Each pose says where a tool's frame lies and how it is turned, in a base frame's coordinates. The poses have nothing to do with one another.
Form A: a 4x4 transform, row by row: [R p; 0 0 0 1], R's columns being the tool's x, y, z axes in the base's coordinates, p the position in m. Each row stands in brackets.
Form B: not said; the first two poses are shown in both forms.
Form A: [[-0.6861 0.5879 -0.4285 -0.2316], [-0.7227 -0.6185 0.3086 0.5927], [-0.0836 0.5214 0.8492 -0.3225], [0 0 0 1]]
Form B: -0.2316 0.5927 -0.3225 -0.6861 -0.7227 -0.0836 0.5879 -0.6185 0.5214
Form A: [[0.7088 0.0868 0.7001 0.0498], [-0.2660 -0.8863 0.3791 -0.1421], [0.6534 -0.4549 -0.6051 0.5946], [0 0 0 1]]
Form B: 0.0498 -0.1421 0.5946 0.7088 -0.2660 0.6534 0.0868 -0.8863 -0.4549
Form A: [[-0.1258 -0.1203 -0.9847 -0.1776], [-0.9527 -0.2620 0.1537 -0.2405], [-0.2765 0.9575 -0.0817 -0.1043], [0 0 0 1]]
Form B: -0.1776 -0.2405 -0.1043 -0.1258 -0.9527 -0.2765 -0.1203 -0.2620 0.9575
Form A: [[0.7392 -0.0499 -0.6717 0.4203], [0.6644 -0.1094 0.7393 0.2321], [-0.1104 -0.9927 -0.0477 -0.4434], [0 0 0 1]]
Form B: 0.4203 0.2321 -0.4434 0.7392 0.6644 -0.1104 -0.0499 -0.1094 -0.9927
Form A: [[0.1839 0.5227 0.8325 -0.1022], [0.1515 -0.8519 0.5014 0.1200], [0.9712 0.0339 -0.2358 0.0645], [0 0 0 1]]
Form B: -0.1022 0.1200 0.0645 0.1839 0.1515 0.9712 0.5227 -0.8519 0.0339
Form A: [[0.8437 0.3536 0.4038 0.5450], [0.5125 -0.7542 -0.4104 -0.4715], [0.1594 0.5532 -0.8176 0.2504], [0 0 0 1]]
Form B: 0.5450 -0.4715 0.2504 0.8437 0.5125 0.1594 0.3536 -0.7542 0.5532
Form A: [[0.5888 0.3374 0.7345 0.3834], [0.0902 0.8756 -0.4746 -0.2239], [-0.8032 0.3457 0.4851 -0.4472], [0 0 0 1]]
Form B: 0.3834 -0.2239 -0.4472 0.5888 0.0902 -0.8032 0.3374 0.8756 0.3457
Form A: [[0.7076 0.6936 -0.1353 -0.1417], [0.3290 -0.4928 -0.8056 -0.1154], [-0.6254 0.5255 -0.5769 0.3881], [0 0 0 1]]
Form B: -0.1417 -0.1154 0.3881 0.7076 0.3290 -0.6254 0.6936 -0.4928 0.5255
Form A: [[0.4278 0.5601 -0.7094 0.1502], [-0.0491 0.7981 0.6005 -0.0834], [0.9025 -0.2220 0.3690 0.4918], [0 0 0 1]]
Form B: 0.1502 -0.0834 0.4918 0.4278 -0.0491 0.9025 0.5601 0.7981 -0.2220
